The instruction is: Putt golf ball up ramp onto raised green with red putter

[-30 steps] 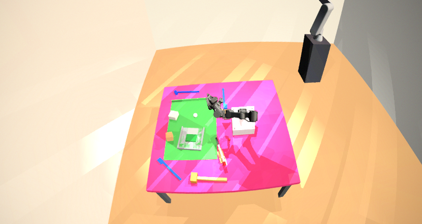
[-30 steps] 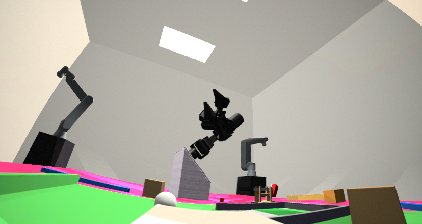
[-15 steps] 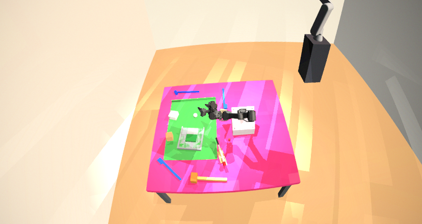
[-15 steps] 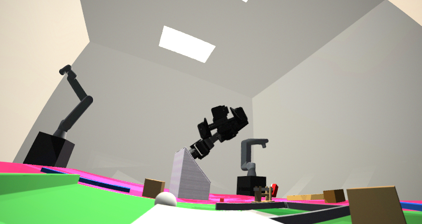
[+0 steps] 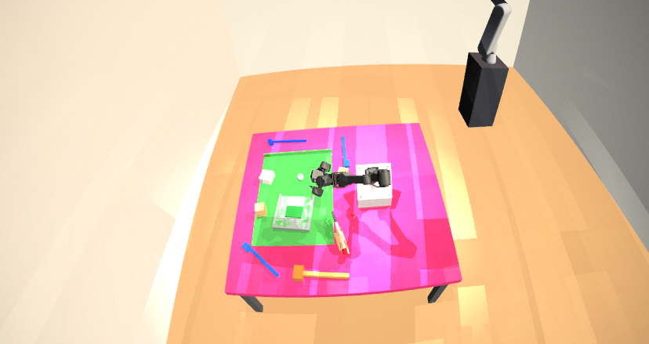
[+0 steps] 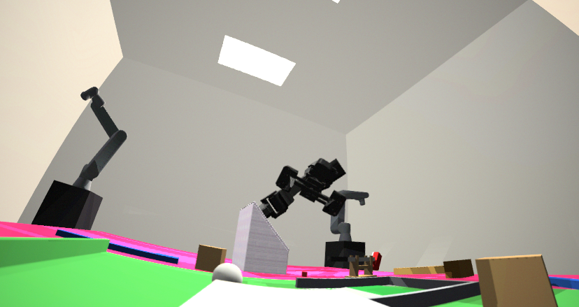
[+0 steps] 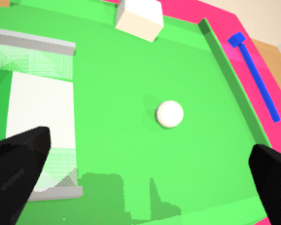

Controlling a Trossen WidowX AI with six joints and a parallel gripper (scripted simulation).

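Now: gripper tip 140 mm past the red putter, 290 mm to the right of it and 140 mm above it. Also, from my gripper tip: small red cube: 210 mm behind, 140 mm to the left, 190 mm below; then white block: 320 mm ahead, 190 mm to the right, 170 mm below; then white golf ball: 90 mm ahead, 170 mm to the right, 170 mm below.
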